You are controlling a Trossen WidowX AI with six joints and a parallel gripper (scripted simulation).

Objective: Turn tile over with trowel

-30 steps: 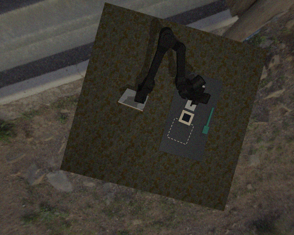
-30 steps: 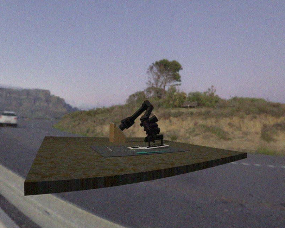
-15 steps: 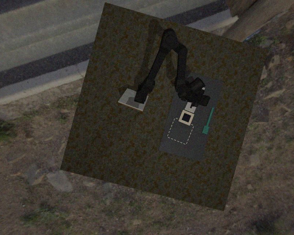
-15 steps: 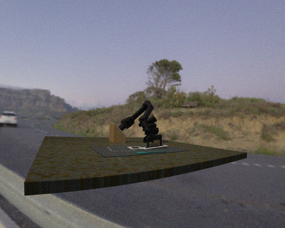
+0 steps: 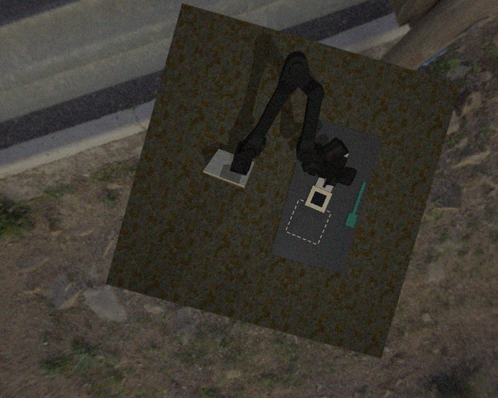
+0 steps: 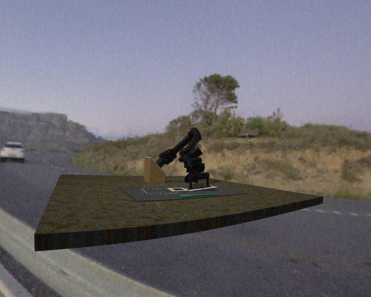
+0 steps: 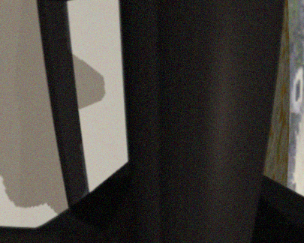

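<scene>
Right now the grey mat is 1 cm behind my gripper tip, 8 cm to the right of it and 8 cm below it. The rest, counted from my gripper tip: green trowel: 13 cm ahead, 11 cm to the right, 5 cm below; cream tile: 4 cm behind, 10 cm to the right, 5 cm below.
</scene>
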